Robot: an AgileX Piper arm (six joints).
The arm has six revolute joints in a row. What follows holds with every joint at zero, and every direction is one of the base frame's.
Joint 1 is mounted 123 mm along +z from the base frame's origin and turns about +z.
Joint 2 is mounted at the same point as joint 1 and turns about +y.
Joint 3 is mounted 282.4 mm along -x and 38.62 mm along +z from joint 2 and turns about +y.
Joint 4 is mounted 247.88 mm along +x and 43.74 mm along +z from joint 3 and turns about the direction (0.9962, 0, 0.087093).
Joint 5 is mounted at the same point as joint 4 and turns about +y.
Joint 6 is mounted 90.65 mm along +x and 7.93 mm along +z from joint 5 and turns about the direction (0.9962, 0, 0.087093).
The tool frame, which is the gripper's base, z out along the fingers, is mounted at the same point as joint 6; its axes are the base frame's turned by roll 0, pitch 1.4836 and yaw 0 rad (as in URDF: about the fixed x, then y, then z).
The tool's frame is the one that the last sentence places.
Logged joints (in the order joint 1, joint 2, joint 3, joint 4, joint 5, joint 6), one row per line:
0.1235, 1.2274, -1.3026, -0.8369, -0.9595, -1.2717
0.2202, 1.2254, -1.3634, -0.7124, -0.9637, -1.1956
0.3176, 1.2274, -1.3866, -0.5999, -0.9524, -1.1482
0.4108, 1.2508, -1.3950, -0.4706, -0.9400, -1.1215
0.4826, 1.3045, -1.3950, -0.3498, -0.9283, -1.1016
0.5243, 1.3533, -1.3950, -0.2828, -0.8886, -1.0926
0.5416, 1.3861, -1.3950, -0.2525, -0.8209, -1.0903
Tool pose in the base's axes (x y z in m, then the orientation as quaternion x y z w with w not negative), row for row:
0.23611, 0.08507, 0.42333, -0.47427, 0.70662, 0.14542, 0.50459
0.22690, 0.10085, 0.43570, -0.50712, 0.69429, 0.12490, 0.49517
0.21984, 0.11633, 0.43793, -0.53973, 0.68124, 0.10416, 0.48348
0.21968, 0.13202, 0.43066, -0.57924, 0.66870, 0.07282, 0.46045
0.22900, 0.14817, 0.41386, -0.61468, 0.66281, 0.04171, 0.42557
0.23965, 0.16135, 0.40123, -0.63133, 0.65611, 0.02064, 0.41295
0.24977, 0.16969, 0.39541, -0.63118, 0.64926, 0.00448, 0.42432
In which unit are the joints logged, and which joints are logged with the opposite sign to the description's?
The joints are logged in radians. Opposite sign: joint 4, joint 5.
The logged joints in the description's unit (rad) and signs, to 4 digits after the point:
0.1235, 1.2274, -1.3026, 0.8369, 0.9595, -1.2717
0.2202, 1.2254, -1.3634, 0.7124, 0.9637, -1.1956
0.3176, 1.2274, -1.3866, 0.5999, 0.9524, -1.1482
0.4108, 1.2508, -1.3950, 0.4706, 0.9400, -1.1215
0.4826, 1.3045, -1.3950, 0.3498, 0.9283, -1.1016
0.5243, 1.3533, -1.3950, 0.2828, 0.8886, -1.0926
0.5416, 1.3861, -1.3950, 0.2525, 0.8209, -1.0903

